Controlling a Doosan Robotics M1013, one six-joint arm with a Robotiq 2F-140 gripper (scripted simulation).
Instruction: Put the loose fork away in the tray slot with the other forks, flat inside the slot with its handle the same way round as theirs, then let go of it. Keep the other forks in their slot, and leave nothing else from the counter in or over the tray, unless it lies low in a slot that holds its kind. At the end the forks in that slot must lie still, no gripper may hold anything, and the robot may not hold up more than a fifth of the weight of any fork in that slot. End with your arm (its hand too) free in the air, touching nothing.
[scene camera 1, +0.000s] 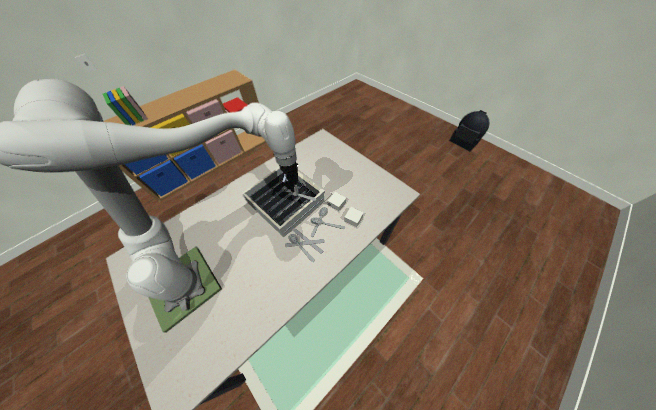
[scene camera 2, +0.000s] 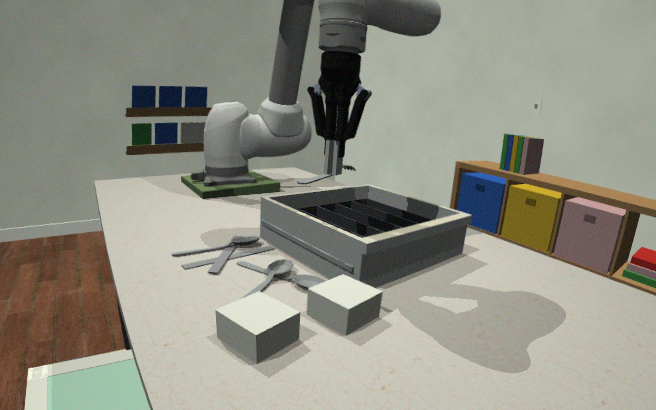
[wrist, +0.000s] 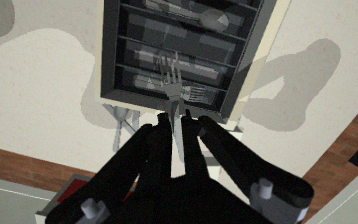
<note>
In view: the gripper (scene camera 2: 332, 173) and a cutlery tray (scene camera 2: 353, 216).
The gripper shows as well in the wrist view (wrist: 176, 106).
</note>
